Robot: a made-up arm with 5 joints. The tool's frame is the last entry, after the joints.
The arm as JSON. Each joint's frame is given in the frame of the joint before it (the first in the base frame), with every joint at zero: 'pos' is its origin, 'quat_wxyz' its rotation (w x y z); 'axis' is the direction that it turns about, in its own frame. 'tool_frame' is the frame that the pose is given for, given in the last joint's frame.
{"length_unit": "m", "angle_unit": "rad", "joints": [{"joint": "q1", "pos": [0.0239, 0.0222, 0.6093], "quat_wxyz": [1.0, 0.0, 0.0, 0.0], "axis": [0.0, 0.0, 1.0]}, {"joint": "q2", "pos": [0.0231, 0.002, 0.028], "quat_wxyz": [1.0, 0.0, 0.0, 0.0], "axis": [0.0, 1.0, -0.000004]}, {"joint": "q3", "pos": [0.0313, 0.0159, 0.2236], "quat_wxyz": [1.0, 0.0, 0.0, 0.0], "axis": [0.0, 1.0, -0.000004]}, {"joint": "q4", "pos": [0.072, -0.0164, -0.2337], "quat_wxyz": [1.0, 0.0, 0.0, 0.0], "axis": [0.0, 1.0, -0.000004]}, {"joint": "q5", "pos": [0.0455, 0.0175, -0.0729], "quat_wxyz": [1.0, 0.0, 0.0, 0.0], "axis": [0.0, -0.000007, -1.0]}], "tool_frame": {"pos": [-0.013, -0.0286, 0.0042], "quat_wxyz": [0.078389, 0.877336, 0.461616, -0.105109]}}
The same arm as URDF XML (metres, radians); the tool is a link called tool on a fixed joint. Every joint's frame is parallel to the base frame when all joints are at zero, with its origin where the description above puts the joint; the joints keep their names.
<robot name="arm">
<joint name="q1" type="continuous"><parent link="base"/><child link="link1"/><origin xyz="0.0239 0.0222 0.6093"/><axis xyz="0 0 1"/></joint>
<joint name="q2" type="continuous"><parent link="link1"/><child link="link2"/><origin xyz="0.0231 0.002 0.028"/><axis xyz="0 1 0"/></joint>
<joint name="q3" type="continuous"><parent link="link2"/><child link="link3"/><origin xyz="0.0313 0.0159 0.2236"/><axis xyz="0 1 0"/></joint>
<joint name="q4" type="continuous"><parent link="link3"/><child link="link4"/><origin xyz="0.072 -0.0164 -0.2337"/><axis xyz="0 1 0"/></joint>
<joint name="q5" type="continuous"><parent link="link4"/><child link="link5"/><origin xyz="0.0455 0.0175 -0.0729"/><axis xyz="0 0 -1"/></joint>
<joint name="tool_fixed" type="fixed"><parent link="link5"/><child link="tool"/><origin xyz="-0.013 -0.0286 0.0042" rpy="3.0997 0.2597 0.9632"/></joint>
<link name="base"/>
<link name="link1"/>
<link name="link2"/>
<link name="link3"/>
<link name="link4"/>
<link name="link5"/>
<link name="tool"/>
</robot>

